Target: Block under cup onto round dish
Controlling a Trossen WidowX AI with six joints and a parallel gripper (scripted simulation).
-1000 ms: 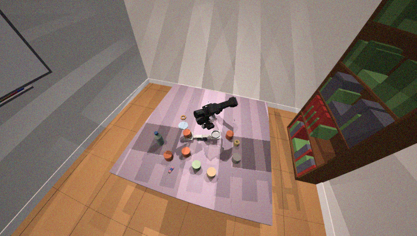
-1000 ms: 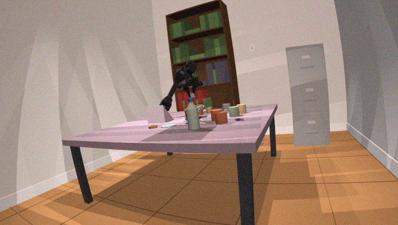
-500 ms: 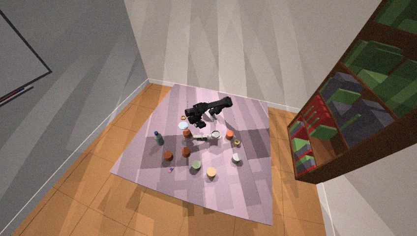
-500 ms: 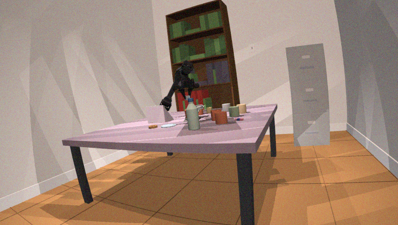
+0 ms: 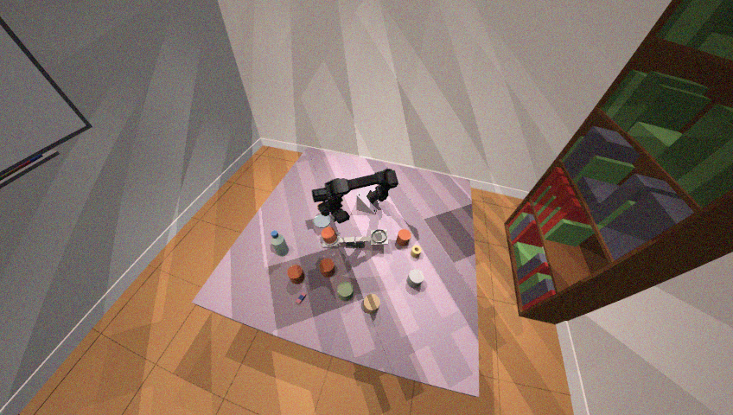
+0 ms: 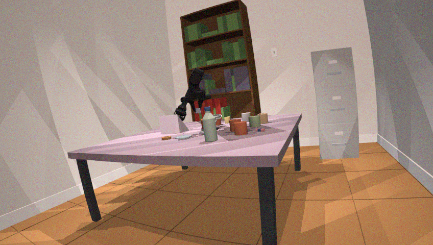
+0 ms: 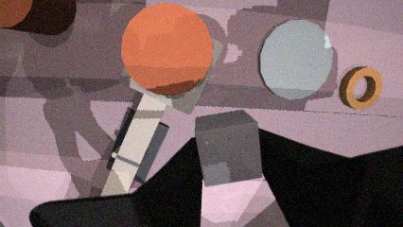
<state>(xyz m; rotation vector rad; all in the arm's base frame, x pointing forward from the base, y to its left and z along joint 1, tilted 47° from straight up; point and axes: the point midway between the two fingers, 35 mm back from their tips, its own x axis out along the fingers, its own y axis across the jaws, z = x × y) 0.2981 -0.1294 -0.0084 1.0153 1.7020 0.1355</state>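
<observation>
Right now the round pale blue dish is 14 cm below my gripper tip, 12 cm to the right of it and 4 cm behind it. Also, from my gripper tip: bottle 22 cm ahead, 21 cm to the right, 3 cm below; small balance 12 cm to the left, 10 cm below, 2 cm ahead; grey block 1 cm above.
</observation>
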